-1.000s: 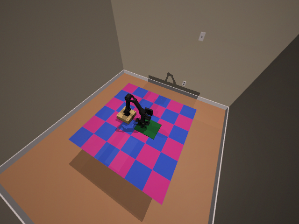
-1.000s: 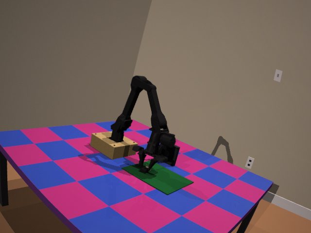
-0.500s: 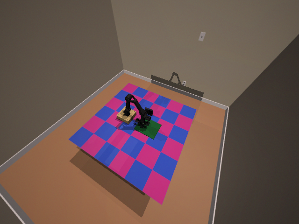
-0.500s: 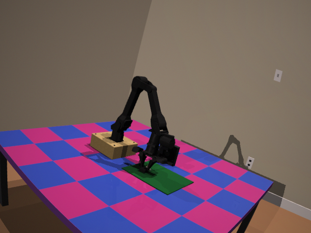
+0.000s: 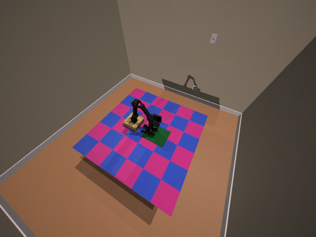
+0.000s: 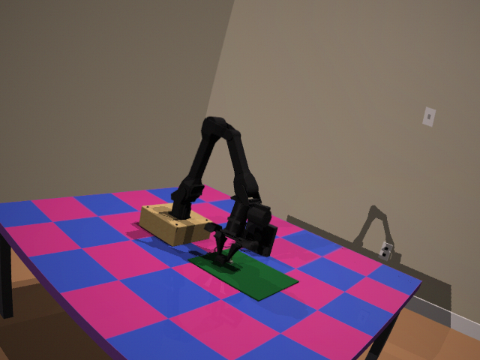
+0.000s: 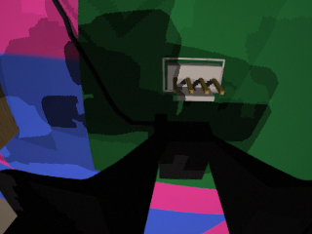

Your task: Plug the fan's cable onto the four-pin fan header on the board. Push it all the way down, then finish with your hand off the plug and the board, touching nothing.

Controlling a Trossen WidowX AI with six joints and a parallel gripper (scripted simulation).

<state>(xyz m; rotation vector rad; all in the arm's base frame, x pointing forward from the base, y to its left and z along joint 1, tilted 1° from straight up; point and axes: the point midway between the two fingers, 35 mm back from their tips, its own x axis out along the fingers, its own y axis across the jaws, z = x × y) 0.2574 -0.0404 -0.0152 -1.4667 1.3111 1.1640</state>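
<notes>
Now: the green board 80 mm ahead of my gripper tip, 40 mm below it and 30 mm to the left of it. Also, from my gripper tip: black fan (220 mm to the left, 40 mm above, 10 mm behind); then black fan plug (10 mm to the right).
</notes>
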